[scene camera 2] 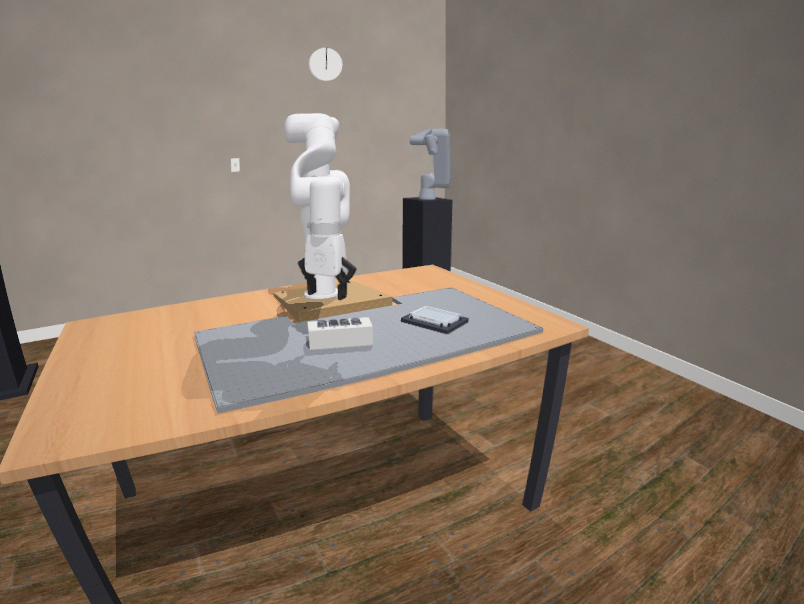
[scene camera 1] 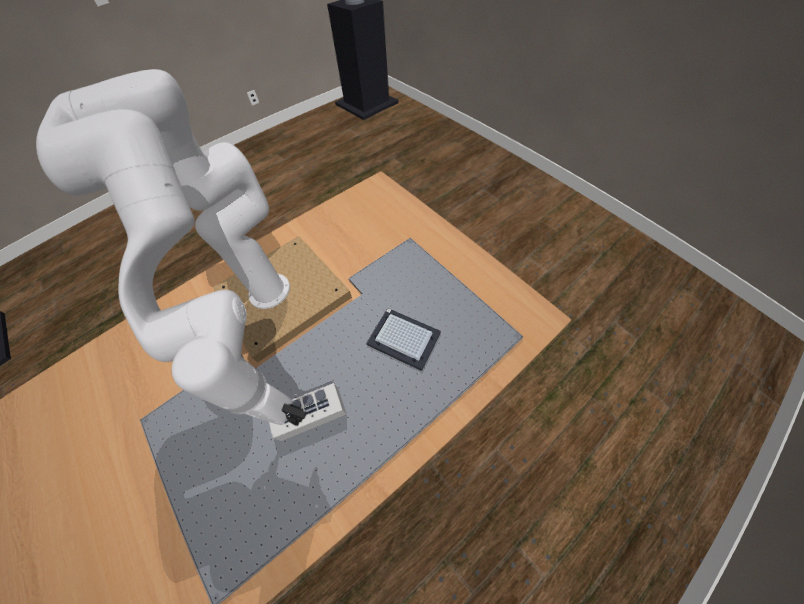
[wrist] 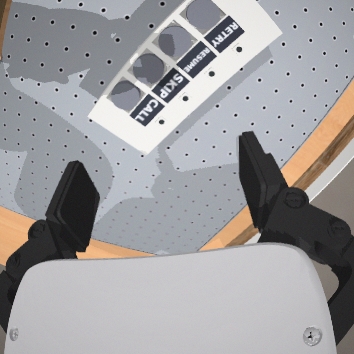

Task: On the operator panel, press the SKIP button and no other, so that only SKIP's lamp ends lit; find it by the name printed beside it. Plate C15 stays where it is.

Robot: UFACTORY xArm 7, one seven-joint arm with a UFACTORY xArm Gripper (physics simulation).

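Frame: origin at the arm's base, x back, y right, z up, level; metres.
Seen in the pictures: gripper, fingertip midpoint: (scene camera 2: 326,296) (wrist: 160,166); arm's base, origin of the base link: (scene camera 2: 322,294) (scene camera 1: 269,291).
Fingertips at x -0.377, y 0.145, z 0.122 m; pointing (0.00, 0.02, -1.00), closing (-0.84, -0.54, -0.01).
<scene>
Offsets run from my fingertips to a thing's middle. "*": to the spot under its first point. Level surfaces: height alone.
The white operator panel {dx +0.000, dy -0.031, dz -0.106 m} (scene camera 1: 310,427) (scene camera 2: 340,336) (wrist: 260,31) stands on the grey pegboard mat. In the wrist view its round dark buttons run in a row: CALL {dx +0.033, dy +0.005, dz -0.082 m} (wrist: 125,95), SKIP {dx +0.022, dy -0.023, dz -0.082 m} (wrist: 149,67), RESUME {dx +0.012, dy -0.052, dz -0.082 m} (wrist: 176,41) and RETRY {dx +0.002, dy -0.080, dz -0.082 m} (wrist: 205,14), the last partly cut off. SKIP's printed name {* dx +0.000, dy -0.015, dz -0.081 m} (wrist: 171,86) is readable, and its small lamp {dx -0.014, dy -0.010, dz -0.081 m} (wrist: 185,98) looks dark, like the others. My gripper (scene camera 1: 293,413) (scene camera 2: 326,295) (wrist: 160,166) is open and empty, above the panel and apart from it. Plate C15 {dx -0.011, dy -0.336, dz -0.115 m} (scene camera 1: 404,336) (scene camera 2: 434,316) lies flat in a black holder; its name is not readable.
The perforated mat {dz -0.135 m} (scene camera 1: 214,539) (scene camera 2: 253,383) lies on a wooden table {dz -0.147 m} (scene camera 1: 71,455) (scene camera 2: 123,383). The arm's base stands on a tan block (scene camera 1: 311,273) (scene camera 2: 363,299) behind the panel. The plate's black holder {* dx -0.097, dy -0.316, dz -0.122 m} (scene camera 1: 421,364) (scene camera 2: 448,327) is to the panel's right in the scene views.
</scene>
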